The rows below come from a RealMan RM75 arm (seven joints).
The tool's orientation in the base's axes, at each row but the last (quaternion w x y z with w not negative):
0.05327 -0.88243 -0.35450 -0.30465
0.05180 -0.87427 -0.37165 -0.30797
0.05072 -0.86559 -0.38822 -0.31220
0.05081 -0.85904 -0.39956 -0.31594
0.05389 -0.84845 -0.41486 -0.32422
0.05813 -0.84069 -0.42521 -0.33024
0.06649 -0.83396 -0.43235 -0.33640
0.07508 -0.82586 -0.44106 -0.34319
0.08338 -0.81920 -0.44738 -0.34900
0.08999 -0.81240 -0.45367 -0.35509
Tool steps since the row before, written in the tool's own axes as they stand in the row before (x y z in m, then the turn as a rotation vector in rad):
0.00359 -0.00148 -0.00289 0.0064 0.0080 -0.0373
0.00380 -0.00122 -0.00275 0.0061 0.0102 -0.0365
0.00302 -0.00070 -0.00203 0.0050 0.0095 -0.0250
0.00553 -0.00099 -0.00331 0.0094 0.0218 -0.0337
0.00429 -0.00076 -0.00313 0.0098 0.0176 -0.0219
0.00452 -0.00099 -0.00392 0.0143 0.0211 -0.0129
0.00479 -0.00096 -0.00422 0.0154 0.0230 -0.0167
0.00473 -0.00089 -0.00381 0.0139 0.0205 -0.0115
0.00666 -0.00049 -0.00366 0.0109 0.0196 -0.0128
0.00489 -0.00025 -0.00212 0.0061 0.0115 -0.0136
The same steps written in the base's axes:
-0.00040 0.00233 0.00422 -0.0098 -0.0137 0.0348
-0.00018 0.00235 0.00424 -0.0080 -0.0152 0.0343
0.00001 0.00175 0.00327 -0.0033 -0.0116 0.0244
0.00029 0.00316 0.00569 0.0033 -0.0200 0.0359
-0.00023 0.00224 0.00487 0.0063 -0.0128 0.0261
-0.00083 0.00220 0.00559 0.0154 -0.0085 0.0225
-0.00095 0.00214 0.00602 0.0154 -0.0105 0.0264
-0.00083 0.00211 0.00570 0.0155 -0.0078 0.0211
0.00016 0.00314 0.00694 0.0130 -0.0099 0.0200
0.00039 0.00244 0.00473 0.0045 -0.0088 0.0160

